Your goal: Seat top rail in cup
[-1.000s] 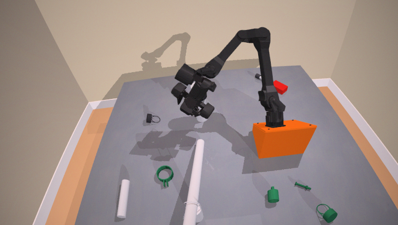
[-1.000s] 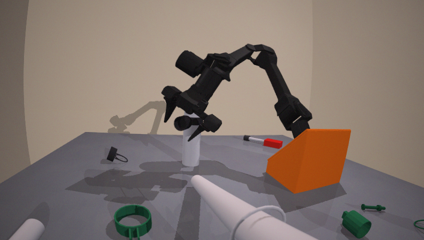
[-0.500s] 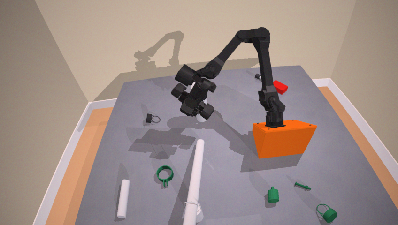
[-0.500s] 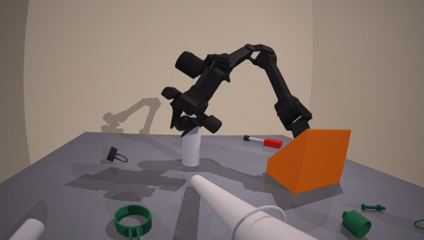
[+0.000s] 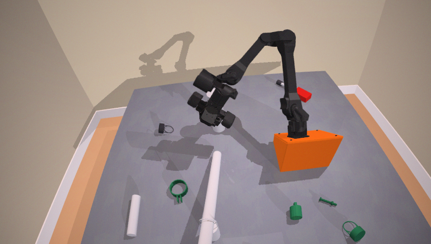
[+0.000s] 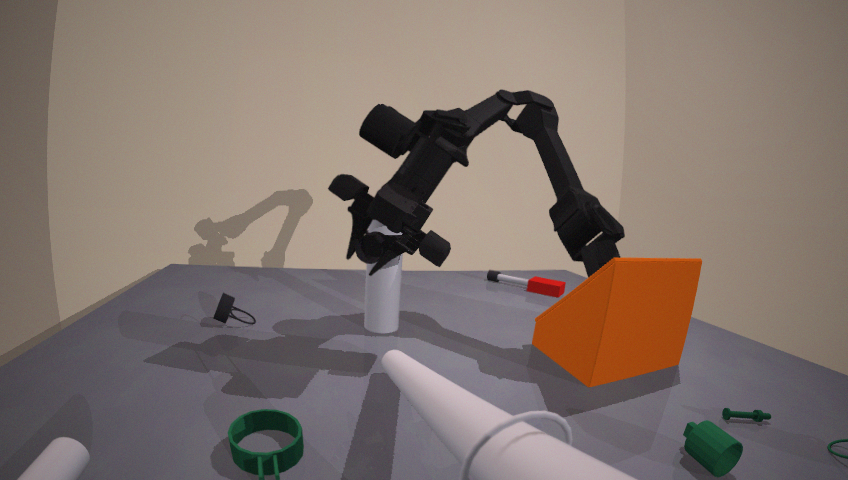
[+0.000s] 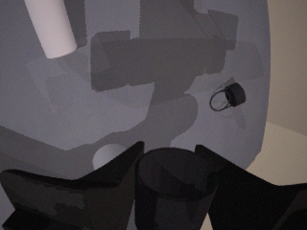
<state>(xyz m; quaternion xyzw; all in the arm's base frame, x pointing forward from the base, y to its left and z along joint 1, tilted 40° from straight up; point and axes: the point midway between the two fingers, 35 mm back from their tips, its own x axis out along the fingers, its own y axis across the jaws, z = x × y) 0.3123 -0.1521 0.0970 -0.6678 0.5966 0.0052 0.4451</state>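
My gripper tip is 4 cm past the dark brace band, 4 cm to the left of it and 3 cm below it. Round my gripper tip: short white pipe (33 cm ahead, 31 cm to the left, 11 cm below); green cup (24 cm behind, 41 cm to the left, 10 cm below); rail-end cup (3 cm behind, 1 cm to the right, 3 cm above).
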